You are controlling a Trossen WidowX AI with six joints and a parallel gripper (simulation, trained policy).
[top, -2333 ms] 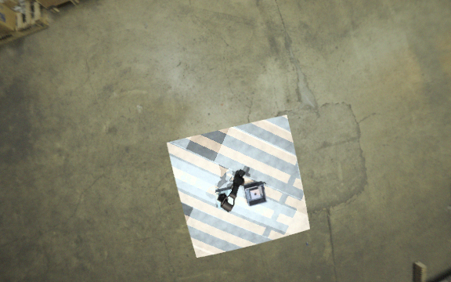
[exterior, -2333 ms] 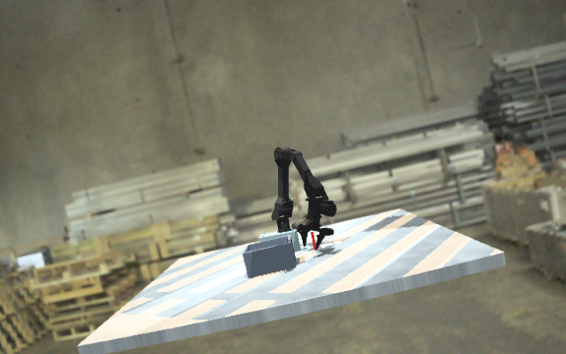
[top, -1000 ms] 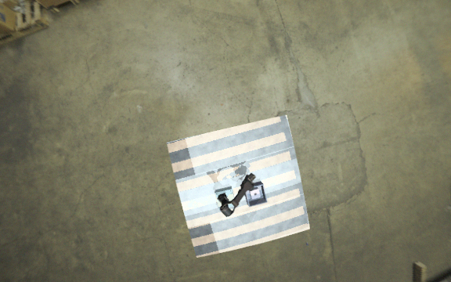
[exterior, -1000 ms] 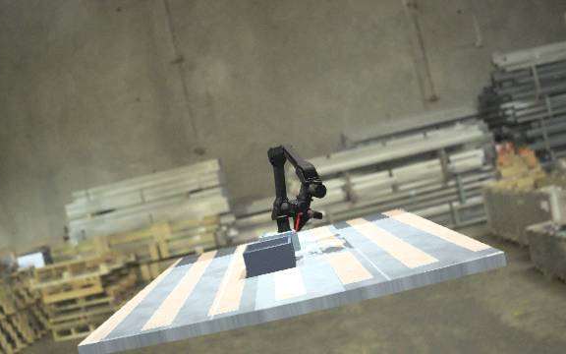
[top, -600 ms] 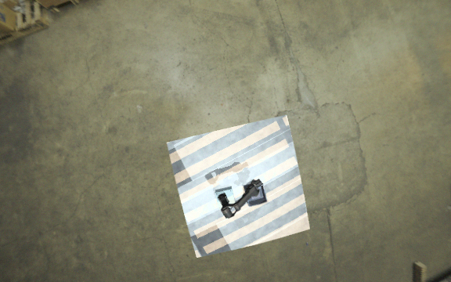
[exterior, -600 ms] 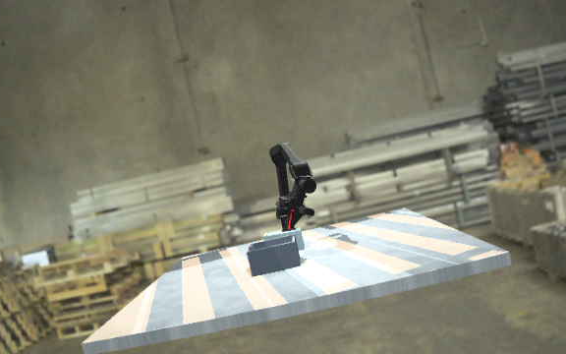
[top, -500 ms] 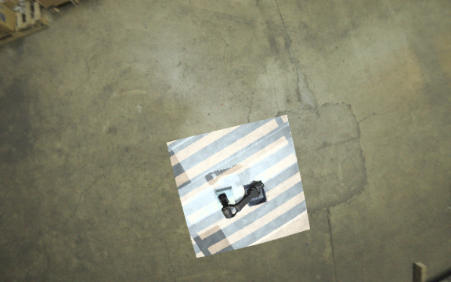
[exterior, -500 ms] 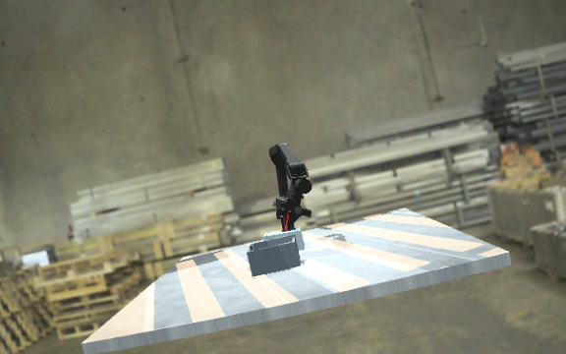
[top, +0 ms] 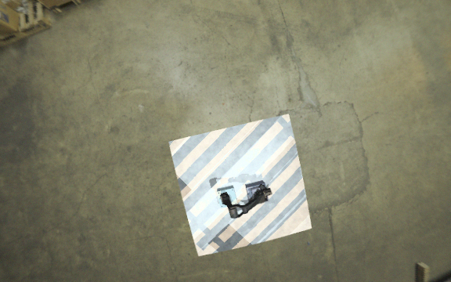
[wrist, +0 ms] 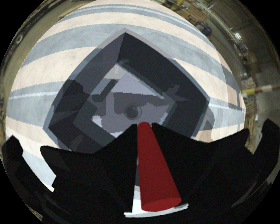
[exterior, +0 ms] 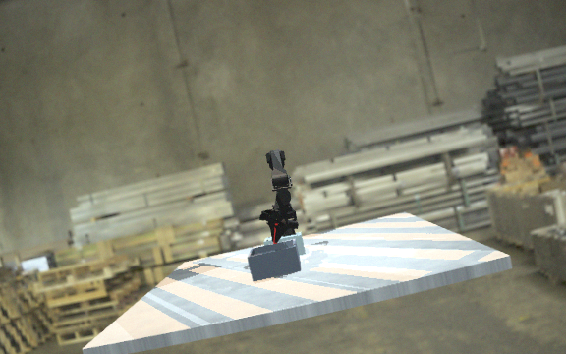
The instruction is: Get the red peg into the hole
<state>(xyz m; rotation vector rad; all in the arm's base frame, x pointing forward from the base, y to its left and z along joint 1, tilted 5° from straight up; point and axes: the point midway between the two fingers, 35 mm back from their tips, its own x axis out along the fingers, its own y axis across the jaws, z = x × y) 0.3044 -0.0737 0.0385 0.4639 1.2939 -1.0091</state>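
The red peg lies 30 mm above my gripper tip and 10 mm to the left of it. Round my gripper tip: plate (70 mm below, 10 mm to the right, 10 mm ahead); dark grey box (90 mm below, 10 mm to the right, 10 mm ahead).
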